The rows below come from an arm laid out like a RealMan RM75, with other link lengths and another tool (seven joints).
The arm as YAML. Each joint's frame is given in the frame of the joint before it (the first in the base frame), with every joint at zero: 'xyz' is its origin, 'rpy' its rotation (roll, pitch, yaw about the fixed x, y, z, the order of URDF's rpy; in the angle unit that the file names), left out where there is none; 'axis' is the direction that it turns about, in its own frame. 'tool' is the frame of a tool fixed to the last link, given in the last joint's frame.
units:
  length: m
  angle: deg
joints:
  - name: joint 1
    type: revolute
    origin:
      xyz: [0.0, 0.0, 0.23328]
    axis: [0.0, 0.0, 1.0]
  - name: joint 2
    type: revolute
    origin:
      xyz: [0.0, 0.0, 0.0]
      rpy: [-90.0, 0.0, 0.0]
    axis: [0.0, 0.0, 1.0]
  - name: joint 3
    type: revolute
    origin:
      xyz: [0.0, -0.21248, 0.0]
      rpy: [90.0, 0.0, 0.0]
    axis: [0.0, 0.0, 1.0]
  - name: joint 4
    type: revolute
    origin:
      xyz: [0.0, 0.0, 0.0]
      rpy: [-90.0, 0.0, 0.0]
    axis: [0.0, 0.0, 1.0]
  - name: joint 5
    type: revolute
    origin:
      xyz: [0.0, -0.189, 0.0]
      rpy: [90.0, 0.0, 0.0]
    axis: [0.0, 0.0, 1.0]
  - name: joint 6
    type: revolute
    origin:
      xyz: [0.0, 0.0, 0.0]
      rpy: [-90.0, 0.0, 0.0]
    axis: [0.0, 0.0, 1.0]
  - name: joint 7
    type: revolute
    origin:
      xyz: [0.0, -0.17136, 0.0]
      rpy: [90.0, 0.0, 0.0]
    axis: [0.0, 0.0, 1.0]
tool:
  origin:
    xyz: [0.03, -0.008, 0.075]
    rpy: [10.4, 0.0, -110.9]
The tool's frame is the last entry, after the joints.
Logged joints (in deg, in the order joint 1, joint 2, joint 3, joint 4, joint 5, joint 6, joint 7), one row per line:
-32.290, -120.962, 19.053, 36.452, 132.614, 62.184, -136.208
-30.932, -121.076, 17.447, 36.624, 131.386, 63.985, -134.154
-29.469, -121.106, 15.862, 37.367, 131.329, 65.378, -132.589
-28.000, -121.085, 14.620, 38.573, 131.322, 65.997, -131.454
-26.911, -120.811, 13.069, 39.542, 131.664, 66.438, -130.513
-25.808, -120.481, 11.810, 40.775, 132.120, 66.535, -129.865
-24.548, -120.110, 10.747, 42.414, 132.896, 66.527, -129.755
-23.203, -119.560, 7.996, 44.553, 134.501, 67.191, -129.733
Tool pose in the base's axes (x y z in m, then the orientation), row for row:
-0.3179, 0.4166, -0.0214, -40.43, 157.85, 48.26
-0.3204, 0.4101, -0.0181, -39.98, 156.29, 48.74
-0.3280, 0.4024, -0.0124, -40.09, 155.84, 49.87
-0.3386, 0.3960, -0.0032, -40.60, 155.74, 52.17
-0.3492, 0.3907, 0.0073, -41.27, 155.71, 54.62
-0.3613, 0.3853, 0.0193, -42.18, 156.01, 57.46
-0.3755, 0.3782, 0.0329, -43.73, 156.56, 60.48
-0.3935, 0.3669, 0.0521, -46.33, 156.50, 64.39
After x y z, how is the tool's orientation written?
As a rotation vector, in degrees.
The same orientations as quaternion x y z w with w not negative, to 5 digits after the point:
-0.23699, 0.92527, 0.28289, 0.08766
-0.23605, 0.92276, 0.28777, 0.09997
-0.23677, 0.92038, 0.29453, 0.10050
-0.23890, 0.91641, 0.30698, 0.09420
-0.24172, 0.91201, 0.31992, 0.08633
-0.24524, 0.90707, 0.33408, 0.07391
-0.25172, 0.90120, 0.34814, 0.05722
-0.26385, 0.89126, 0.36670, 0.03964

